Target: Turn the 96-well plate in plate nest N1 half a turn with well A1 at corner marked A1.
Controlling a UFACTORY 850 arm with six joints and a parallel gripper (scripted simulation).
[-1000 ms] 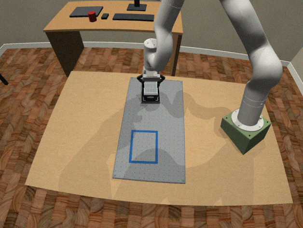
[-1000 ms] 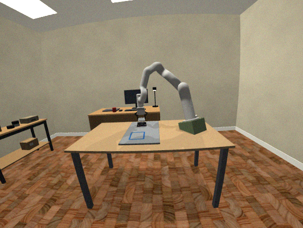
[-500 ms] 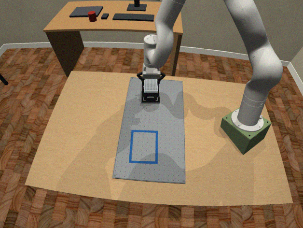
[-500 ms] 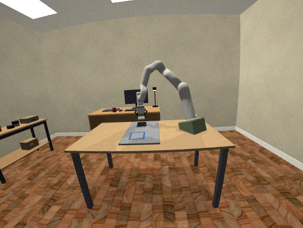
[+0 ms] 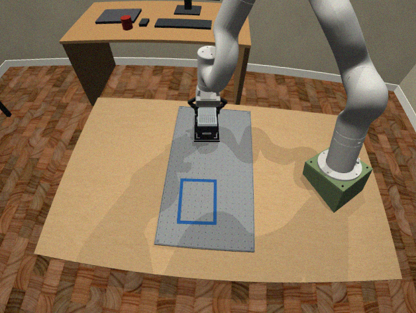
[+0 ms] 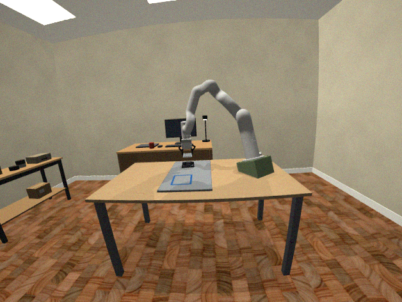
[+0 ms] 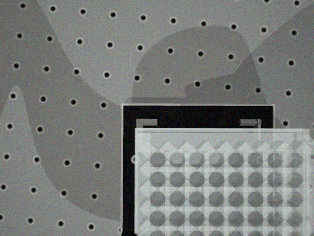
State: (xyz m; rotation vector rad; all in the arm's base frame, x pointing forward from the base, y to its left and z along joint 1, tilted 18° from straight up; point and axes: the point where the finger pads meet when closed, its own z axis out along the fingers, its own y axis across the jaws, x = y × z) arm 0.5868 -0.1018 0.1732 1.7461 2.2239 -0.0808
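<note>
My hand is 10 cm above the plate nest. Round my hand: 96-well plate 1 cm below.
</note>
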